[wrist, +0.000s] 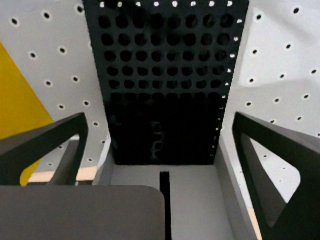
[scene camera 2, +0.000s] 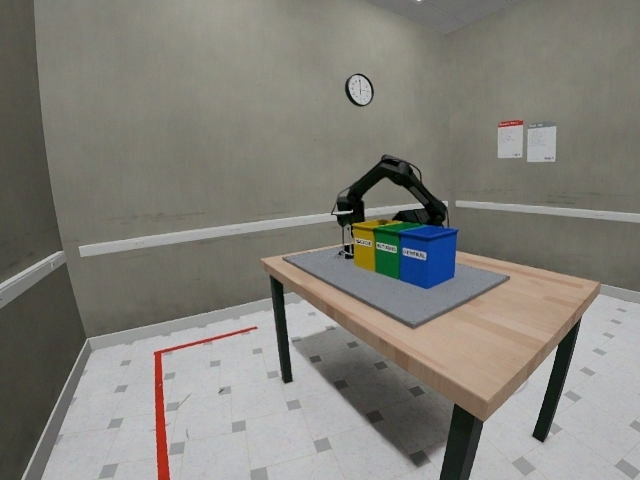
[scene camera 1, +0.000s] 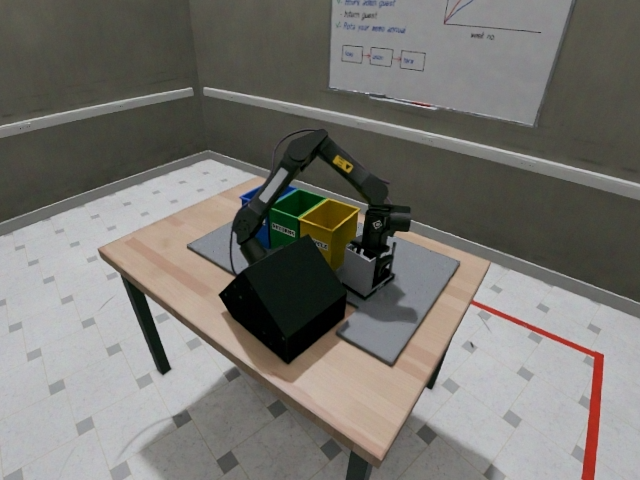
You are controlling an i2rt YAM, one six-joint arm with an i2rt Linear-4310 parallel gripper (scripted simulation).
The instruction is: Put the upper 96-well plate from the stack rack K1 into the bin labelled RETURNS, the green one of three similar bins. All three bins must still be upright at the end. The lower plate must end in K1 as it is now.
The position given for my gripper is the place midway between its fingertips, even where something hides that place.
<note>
In view: my gripper (scene camera 1: 366, 269), a black 96-well plate (wrist: 157, 114), a green returns bin (scene camera 1: 284, 226) and a yellow bin (scene camera 1: 332, 224).
The green returns bin also shows in scene camera 2 (scene camera 2: 387, 242). My gripper shows as well in the wrist view (wrist: 159, 120). The wrist view misses the green returns bin: it is out of frame.
</note>
